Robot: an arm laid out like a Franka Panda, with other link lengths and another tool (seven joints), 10 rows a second.
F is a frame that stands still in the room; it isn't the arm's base.
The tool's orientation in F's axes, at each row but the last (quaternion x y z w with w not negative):
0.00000 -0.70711 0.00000 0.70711
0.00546 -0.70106 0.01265 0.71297
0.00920 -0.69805 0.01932 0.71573
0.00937 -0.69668 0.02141 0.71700
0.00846 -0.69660 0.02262 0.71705
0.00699 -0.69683 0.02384 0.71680
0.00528 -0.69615 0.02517 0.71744
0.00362 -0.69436 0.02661 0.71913
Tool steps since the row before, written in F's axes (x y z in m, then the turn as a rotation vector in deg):
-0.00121 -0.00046 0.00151 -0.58 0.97 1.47
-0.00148 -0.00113 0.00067 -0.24 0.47 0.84
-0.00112 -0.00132 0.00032 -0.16 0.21 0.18
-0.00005 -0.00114 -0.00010 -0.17 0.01 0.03
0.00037 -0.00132 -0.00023 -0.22 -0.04 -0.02
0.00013 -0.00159 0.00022 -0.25 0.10 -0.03
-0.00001 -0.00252 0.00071 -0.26 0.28 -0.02
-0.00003 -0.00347 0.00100 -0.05 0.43 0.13
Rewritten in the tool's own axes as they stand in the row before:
0.00151 -0.00046 0.00121 1.47 0.97 0.58
0.00063 -0.00110 0.00152 0.84 0.47 0.24
0.00027 -0.00128 0.00118 0.18 0.21 0.16
-0.00012 -0.00113 0.00010 0.03 0.02 0.17
-0.00025 -0.00133 -0.00032 -0.03 -0.03 0.22
0.00018 -0.00160 -0.00005 -0.03 0.11 0.24
0.00064 -0.00254 0.00014 -0.02 0.29 0.25
0.00088 -0.00350 0.00021 0.14 0.43 0.04

